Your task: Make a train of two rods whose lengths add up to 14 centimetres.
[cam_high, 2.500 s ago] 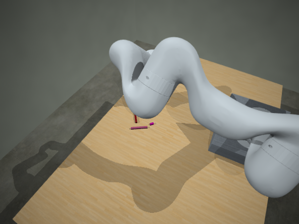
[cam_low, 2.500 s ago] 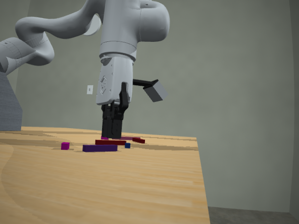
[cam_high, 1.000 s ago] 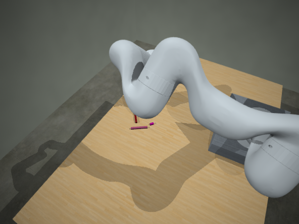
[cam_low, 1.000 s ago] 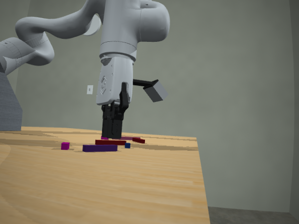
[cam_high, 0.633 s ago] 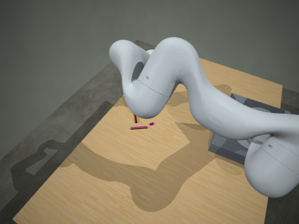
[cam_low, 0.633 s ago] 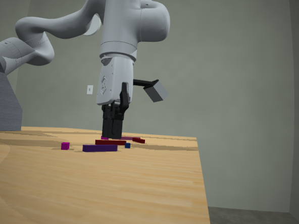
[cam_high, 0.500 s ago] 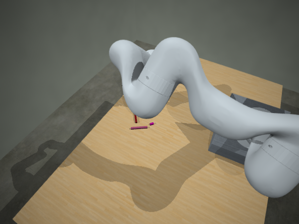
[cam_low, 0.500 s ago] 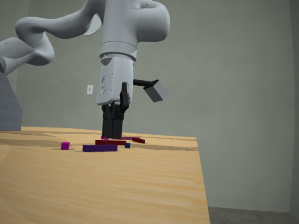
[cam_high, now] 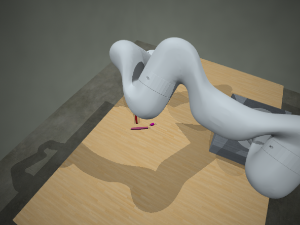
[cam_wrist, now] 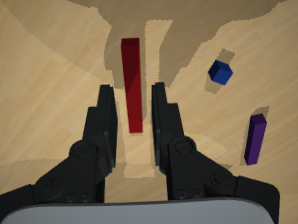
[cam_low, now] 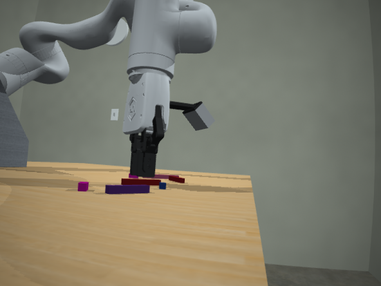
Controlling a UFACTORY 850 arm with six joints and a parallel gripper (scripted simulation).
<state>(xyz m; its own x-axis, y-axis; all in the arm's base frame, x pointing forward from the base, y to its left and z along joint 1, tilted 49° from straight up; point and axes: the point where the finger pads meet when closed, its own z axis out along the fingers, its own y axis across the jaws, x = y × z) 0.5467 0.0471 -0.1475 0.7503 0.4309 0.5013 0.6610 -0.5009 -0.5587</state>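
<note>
Now: hand 50 mm short of the blue cube, 30 mm to the left of it and 30 mm above it. Round my hand: pink rod: 200 mm to the left, 30 mm below, 20 mm behind; purple rod: 120 mm to the right, 30 mm below, 20 mm ahead; red rod: 140 mm to the left, 30 mm below, 30 mm ahead.
</note>
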